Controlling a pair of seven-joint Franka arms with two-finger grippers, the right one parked.
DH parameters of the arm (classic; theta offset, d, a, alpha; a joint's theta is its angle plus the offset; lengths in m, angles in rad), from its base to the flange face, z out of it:
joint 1: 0 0.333 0 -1.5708
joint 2: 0 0 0 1.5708
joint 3: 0 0.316 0.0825 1.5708
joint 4: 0 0 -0.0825 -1.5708
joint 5: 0 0.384 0 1.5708
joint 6: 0 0 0.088 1.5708
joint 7: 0 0.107 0 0
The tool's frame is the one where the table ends.
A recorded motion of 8 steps. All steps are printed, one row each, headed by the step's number.
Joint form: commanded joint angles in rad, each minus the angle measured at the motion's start. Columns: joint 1, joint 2, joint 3, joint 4, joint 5, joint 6, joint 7.
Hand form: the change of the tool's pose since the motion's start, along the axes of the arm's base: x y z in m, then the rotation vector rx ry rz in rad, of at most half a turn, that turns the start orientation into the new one. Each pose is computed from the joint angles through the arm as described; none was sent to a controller.
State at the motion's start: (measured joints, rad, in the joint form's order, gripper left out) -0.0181 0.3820 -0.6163 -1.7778 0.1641 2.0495 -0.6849
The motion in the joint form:
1: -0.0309 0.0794 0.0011 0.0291 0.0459 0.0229 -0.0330
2: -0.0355 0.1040 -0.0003 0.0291 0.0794 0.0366 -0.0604
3: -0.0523 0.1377 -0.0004 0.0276 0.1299 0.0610 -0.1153
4: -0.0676 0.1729 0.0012 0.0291 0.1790 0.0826 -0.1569
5: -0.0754 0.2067 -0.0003 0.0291 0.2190 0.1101 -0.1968
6: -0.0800 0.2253 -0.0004 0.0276 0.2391 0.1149 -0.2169
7: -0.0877 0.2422 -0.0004 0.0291 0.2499 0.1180 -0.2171
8: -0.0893 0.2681 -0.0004 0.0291 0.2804 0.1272 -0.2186
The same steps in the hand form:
1: 0.0027 -0.0171 -0.0290 0.0039 0.0128 -0.0114
2: 0.0030 -0.0200 -0.0414 0.0179 0.0080 -0.0064
3: -0.0002 -0.0290 -0.0589 0.0373 -0.0047 0.0053
4: -0.0026 -0.0365 -0.0766 0.0540 -0.0162 0.0066
5: -0.0043 -0.0424 -0.0931 0.0588 -0.0259 0.0150
6: -0.0067 -0.0446 -0.1038 0.0689 -0.0223 0.0177
7: -0.0097 -0.0486 -0.1124 0.0726 -0.0158 0.0040
8: -0.0108 -0.0493 -0.1263 0.0826 -0.0156 -0.0150

